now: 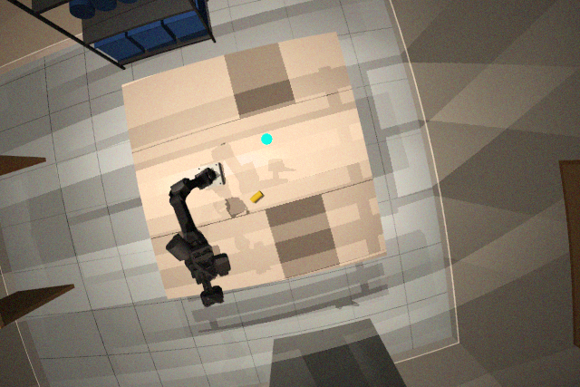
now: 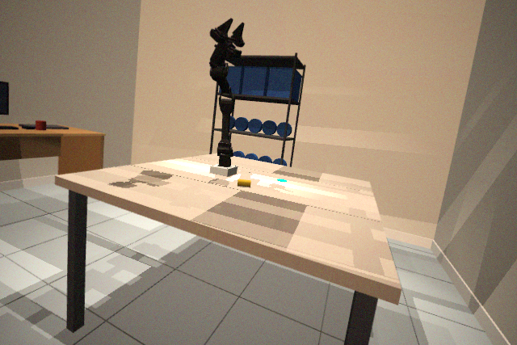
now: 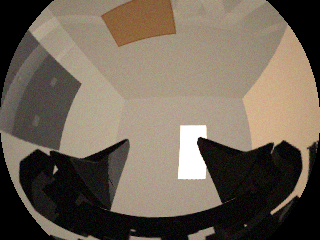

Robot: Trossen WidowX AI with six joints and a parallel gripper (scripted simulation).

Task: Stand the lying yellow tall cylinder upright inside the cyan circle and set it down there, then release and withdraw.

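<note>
Right now the yellow tall cylinder is 6 cm ahead of my gripper tip, 15 cm to the left of it and 72 cm below it. The rest, counted from my gripper tip: cyan circle 22 cm ahead, 42 cm to the left, 74 cm below.
</note>
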